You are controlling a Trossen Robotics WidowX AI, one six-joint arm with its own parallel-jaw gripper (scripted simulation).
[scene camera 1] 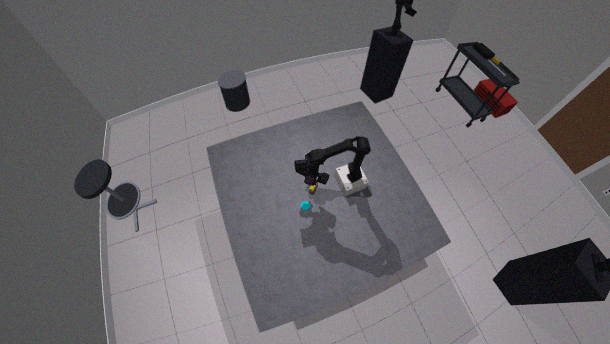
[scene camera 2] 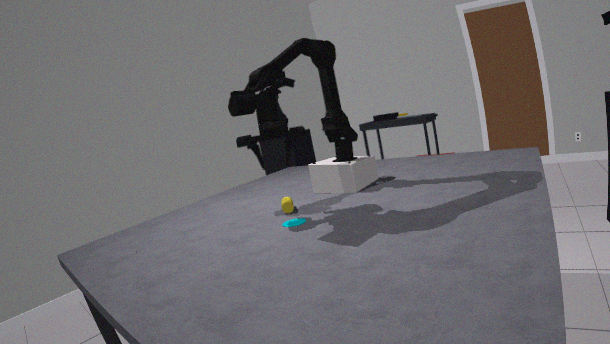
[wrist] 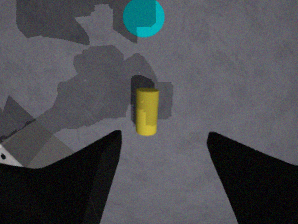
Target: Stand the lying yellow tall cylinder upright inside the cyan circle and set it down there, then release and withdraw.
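Observation:
The wrist view shows me my gripper too, which is open and holds nothing. I can also see a yellow tall cylinder.

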